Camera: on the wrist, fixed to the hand. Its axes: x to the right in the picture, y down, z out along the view.
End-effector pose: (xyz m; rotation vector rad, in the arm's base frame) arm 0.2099 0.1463 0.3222 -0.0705 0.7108 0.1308
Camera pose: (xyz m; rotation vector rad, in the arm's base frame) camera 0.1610 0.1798 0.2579 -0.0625 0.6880 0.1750
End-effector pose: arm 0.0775 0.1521 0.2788 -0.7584 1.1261 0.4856
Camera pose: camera 0.0046 0.1218 0.2413 -0.7360 1.1200 0.5343
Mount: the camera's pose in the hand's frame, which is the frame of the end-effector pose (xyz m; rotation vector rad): 0.0086 0.0414 -0.0765 -0.0090 -0.0240 0.0422
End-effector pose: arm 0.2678 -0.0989 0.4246 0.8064 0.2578 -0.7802
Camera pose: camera 0.3092 -0.0295 0.3912 0.7912 0.2221 -0.7482
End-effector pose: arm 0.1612 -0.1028 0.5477 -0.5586 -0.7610 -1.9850
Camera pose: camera 0.1867 -0.1780 0.5112 -0.6001 -0.7494 -1.9469
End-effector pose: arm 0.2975 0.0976 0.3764 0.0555 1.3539 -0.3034
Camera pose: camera 0.2365 0.1521 0.3456 0.0726 1.3285 -0.2617
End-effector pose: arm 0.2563 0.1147 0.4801 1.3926 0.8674 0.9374
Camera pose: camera 0.1885 0.1517 0.5211 1.4165 0.8177 0.9537
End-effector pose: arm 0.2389 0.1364 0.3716 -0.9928 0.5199 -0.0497
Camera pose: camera 0.2048 0.0970 0.3014 -0.9898 0.5193 0.0022
